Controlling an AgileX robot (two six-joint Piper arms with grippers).
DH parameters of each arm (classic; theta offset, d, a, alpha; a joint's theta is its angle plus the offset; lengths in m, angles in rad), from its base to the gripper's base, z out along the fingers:
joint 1: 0 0.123 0 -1.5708
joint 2: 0.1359 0 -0.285 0
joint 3: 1.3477 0 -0.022 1.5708
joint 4: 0 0.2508 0 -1.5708
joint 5: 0 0 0.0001 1.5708
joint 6: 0 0.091 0 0
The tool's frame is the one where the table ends.
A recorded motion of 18 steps. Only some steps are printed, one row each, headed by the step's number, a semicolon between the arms.
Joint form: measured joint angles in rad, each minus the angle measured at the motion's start. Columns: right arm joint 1, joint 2, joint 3, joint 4, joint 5, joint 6; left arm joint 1, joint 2, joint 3, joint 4, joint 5, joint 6.
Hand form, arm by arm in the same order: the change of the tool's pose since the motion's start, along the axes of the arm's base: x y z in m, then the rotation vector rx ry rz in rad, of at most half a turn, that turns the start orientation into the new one. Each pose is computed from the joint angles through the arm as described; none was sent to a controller.
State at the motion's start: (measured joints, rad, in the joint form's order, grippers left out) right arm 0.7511 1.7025 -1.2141 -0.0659 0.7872 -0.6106; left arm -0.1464 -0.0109 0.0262 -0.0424 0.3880 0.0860
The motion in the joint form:
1: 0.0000 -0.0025 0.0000 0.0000 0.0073 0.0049; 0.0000 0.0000 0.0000 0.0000 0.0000 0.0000
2: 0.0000 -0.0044 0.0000 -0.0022 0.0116 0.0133; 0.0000 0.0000 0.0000 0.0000 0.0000 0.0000
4: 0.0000 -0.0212 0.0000 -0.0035 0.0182 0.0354; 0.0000 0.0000 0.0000 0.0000 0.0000 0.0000
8: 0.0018 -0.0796 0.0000 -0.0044 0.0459 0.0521; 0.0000 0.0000 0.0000 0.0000 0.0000 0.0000
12: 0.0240 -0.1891 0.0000 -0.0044 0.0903 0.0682; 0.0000 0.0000 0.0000 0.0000 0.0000 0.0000
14: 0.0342 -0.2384 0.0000 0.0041 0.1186 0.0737; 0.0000 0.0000 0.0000 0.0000 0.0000 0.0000
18: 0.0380 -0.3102 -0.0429 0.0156 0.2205 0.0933; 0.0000 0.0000 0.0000 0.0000 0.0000 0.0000
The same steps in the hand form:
1: -0.0006 -0.0006 0.0006 -0.0019 0.0044 -0.0050; 0.0000 0.0000 0.0000 0.0000 0.0000 0.0000
2: -0.0009 -0.0011 0.0012 -0.0026 0.0066 -0.0122; 0.0000 0.0000 0.0000 0.0000 0.0000 0.0000
4: -0.0027 -0.0029 0.0067 0.0102 0.0031 -0.0326; 0.0000 0.0000 0.0000 0.0000 0.0000 0.0000
8: -0.0102 -0.0094 0.0256 0.0358 -0.0163 -0.0475; 0.0000 0.0000 0.0000 0.0000 0.0000 0.0000
12: -0.0299 -0.0185 0.0595 0.0871 -0.0584 -0.0424; 0.0000 0.0000 0.0000 0.0000 0.0000 0.0000
14: -0.0403 -0.0237 0.0734 0.1098 -0.0656 -0.0408; 0.0000 0.0000 0.0000 0.0000 0.0000 0.0000
18: -0.0549 -0.0359 0.1027 0.1332 -0.0616 -0.0620; 0.0000 0.0000 0.0000 0.0000 0.0000 0.0000

